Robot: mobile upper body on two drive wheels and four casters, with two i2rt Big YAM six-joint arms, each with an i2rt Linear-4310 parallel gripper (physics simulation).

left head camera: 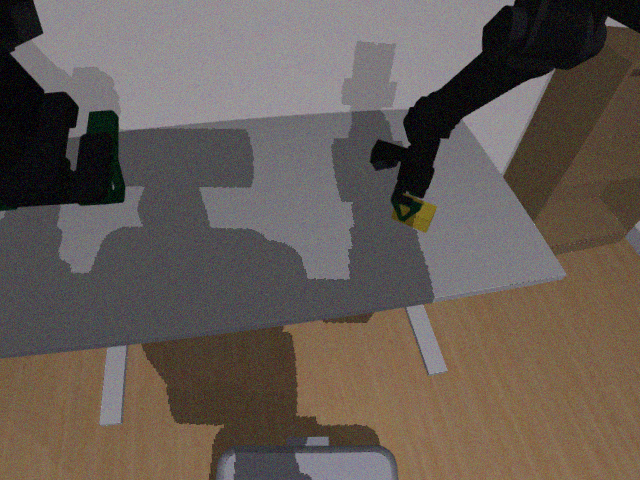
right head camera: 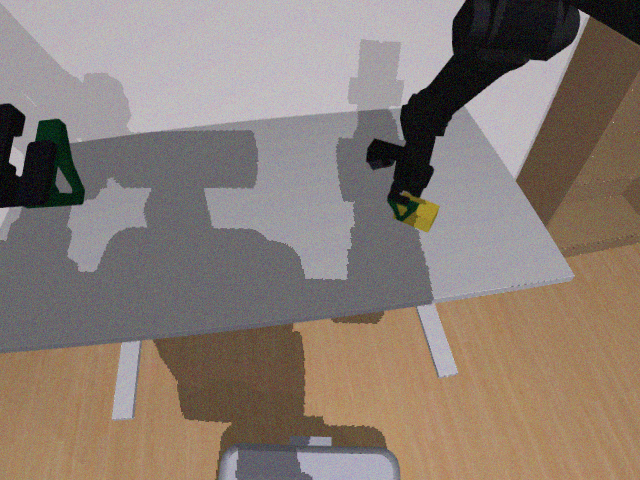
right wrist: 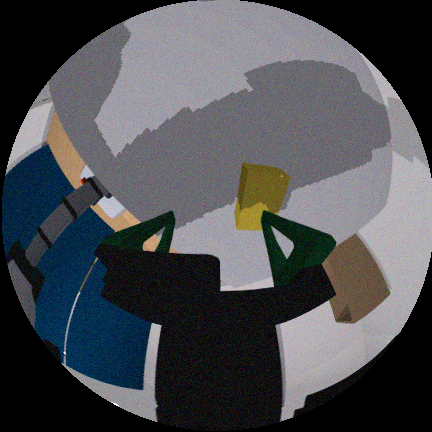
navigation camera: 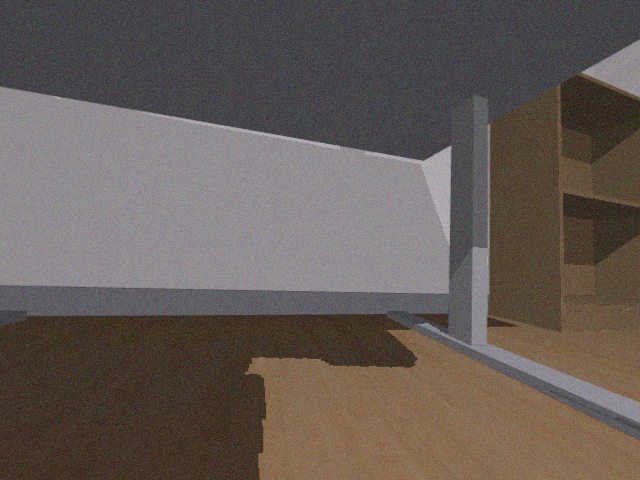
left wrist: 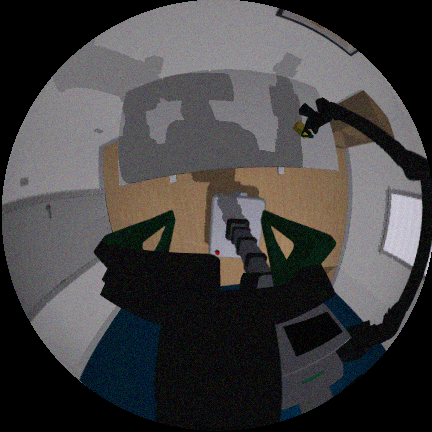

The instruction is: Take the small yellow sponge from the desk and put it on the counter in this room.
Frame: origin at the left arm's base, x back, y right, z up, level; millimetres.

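Seen in the pictures: left gripper, fingertip midpoint: [left head camera: 68, 198] [right head camera: 35, 201] [left wrist: 217, 214]; right gripper, fingertip midpoint: [left head camera: 407, 207] [right head camera: 406, 207] [right wrist: 217, 215] [left wrist: 303, 129].
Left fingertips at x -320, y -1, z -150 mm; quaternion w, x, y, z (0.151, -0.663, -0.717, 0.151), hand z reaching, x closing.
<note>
A point is followed by its place in that frame.
The small yellow sponge [left head camera: 426, 217] @[y 514, x -761, z -645 mm] [right head camera: 427, 215] @[y 513, x -766, z -645 mm] [left wrist: 298, 128] @[y 457, x -783, z -651 mm] [right wrist: 264, 187] @[y 466, x -809, z -645 mm] lies on the grey desk [left head camera: 496, 248] @[y 706, x -699, z -690 mm] [right head camera: 496, 248] @[y 694, x -700, z -690 mm] [left wrist: 320, 155] @[y 674, x -671, z -690 mm] [right wrist: 200, 55] @[y 249, x -813, z -690 mm], toward its right side in the head views. My right gripper [left head camera: 405, 212] @[y 450, x -747, z -597 mm] [right wrist: 217, 215] @[y 450, x -747, z -597 mm] is open above the desk, close to the sponge. In the right wrist view the sponge lies ahead of the right-hand fingertip, which overlaps its lower edge, not centred between the fingers. Whether they touch is unclear. My left gripper [left head camera: 64, 202] @[y -1, x -320, z -150 mm] [left wrist: 217, 214] @[y -1, x -320, z -150 mm] is open and empty, at the left of the head views. No counter can be made out.
A brown wooden shelf unit [left head camera: 563, 118] @[y 1163, x -1292, z -650 mm] [right wrist: 355, 280] @[y 1171, x -1256, z -579 mm] [navigation camera: 524, 217] @[y 1166, x -1280, z -963 mm] stands beyond the desk's right end. A white wall [left head camera: 258, 51] @[y 52, x -1275, z -468 mm] [navigation camera: 232, 206] @[y -51, x -1257, z -1009 mm] rises behind the desk. A desk leg [navigation camera: 462, 222] @[y 658, x -958, z -1064 mm] and its foot bar [left head camera: 426, 341] stand on the wooden floor [left head camera: 361, 387] @[y 435, x -579, z -1409 mm].
</note>
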